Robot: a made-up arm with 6 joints. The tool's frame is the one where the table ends. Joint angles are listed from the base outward.
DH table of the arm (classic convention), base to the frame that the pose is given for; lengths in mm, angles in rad. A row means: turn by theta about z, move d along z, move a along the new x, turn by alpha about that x. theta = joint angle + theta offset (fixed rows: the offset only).
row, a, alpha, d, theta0
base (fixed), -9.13, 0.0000, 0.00, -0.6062
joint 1, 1.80, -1.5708, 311.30, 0.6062
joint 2, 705.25, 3.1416, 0.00, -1.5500
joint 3, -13.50, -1.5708, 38.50, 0.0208
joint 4, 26.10, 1.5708, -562.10, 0.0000
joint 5, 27.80, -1.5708, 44.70, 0.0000
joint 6, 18.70, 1.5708, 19.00, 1.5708
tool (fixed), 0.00, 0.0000, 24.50, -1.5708
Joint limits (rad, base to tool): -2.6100..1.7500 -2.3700..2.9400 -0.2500..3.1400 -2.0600..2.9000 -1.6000..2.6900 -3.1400..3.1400
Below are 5 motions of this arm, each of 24 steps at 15 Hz.
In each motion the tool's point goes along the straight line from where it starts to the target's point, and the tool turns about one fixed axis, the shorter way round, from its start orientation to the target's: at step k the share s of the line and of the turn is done. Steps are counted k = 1, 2, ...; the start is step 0. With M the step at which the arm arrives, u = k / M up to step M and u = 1 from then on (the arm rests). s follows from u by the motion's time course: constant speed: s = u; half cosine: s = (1 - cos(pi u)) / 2; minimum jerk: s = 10 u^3 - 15 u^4 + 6 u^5.
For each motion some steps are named. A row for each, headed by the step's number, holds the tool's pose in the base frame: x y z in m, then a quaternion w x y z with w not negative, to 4 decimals.
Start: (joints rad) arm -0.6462 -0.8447 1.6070 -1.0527 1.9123 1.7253
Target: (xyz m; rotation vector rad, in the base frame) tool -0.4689 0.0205 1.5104 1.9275 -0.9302 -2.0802
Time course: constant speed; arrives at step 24
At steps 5, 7, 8, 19, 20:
5: -0.7183 0.4169 1.2429 0.0639 -0.5274 0.6767 0.5097
7: -0.6921 0.3752 1.2711 0.0490 -0.5453 0.6435 0.5349
8: -0.6789 0.3543 1.2852 0.0416 -0.5538 0.6264 0.5470
19: -0.5345 0.1248 1.4400 0.0413 0.6253 -0.4165 -0.6587
20: -0.5214 0.1040 1.4541 0.0488 0.6297 -0.3958 -0.6667

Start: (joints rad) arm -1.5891 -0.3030 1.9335 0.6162 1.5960 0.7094
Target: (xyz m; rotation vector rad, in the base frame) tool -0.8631 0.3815 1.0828 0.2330 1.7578 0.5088
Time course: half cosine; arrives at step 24
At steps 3, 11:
3: -0.0759 0.5214 1.3920 0.5752 0.6693 0.4704 0.0030
11: -0.4005 0.4637 1.2645 0.6225 0.4590 0.6262 0.0987

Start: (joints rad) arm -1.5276 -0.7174 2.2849 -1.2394 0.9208 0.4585
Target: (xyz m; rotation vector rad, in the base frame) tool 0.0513 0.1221 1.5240 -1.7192 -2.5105 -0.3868
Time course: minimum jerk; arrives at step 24
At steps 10, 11, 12, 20, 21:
10: -0.0653 0.6707 1.1436 0.0468 -0.4255 -0.8769 0.2184
11: -0.0518 0.6072 1.1877 0.0460 -0.4446 -0.8764 0.1792
12: -0.0379 0.5419 1.2329 0.0451 -0.4634 -0.8741 0.1385
20: 0.0450 0.1519 1.5033 0.0378 -0.5547 -0.8242 -0.1073
21: 0.0484 0.1356 1.5147 0.0375 -0.5577 -0.8208 -0.1176

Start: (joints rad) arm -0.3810 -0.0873 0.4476 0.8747 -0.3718 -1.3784
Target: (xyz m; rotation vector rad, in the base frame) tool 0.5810 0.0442 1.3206 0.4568 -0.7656 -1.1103
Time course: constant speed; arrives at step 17
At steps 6, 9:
6: 0.4326 -0.0871 1.3575 0.8612 0.2331 -0.2726 -0.3602
9: 0.4730 -0.0513 1.3475 0.8361 0.2276 -0.2952 -0.4026

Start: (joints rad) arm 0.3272 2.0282 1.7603 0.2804 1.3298 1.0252
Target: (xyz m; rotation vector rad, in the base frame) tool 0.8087 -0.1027 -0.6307 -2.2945 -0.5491 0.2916
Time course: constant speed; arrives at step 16
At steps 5, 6, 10, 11, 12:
5: 1.0027 0.1927 -0.3011 0.6392 -0.6034 -0.4767 0.0074
6: 0.9851 0.1659 -0.3311 0.6205 -0.6372 -0.4567 0.0176
10: 0.9145 0.0584 -0.4509 0.5338 -0.7591 -0.3682 0.0576
11: 0.8969 0.0316 -0.4809 0.5094 -0.7859 -0.3441 0.0674
12: 0.8792 0.0047 -0.5108 0.4839 -0.8112 -0.3193 0.0770

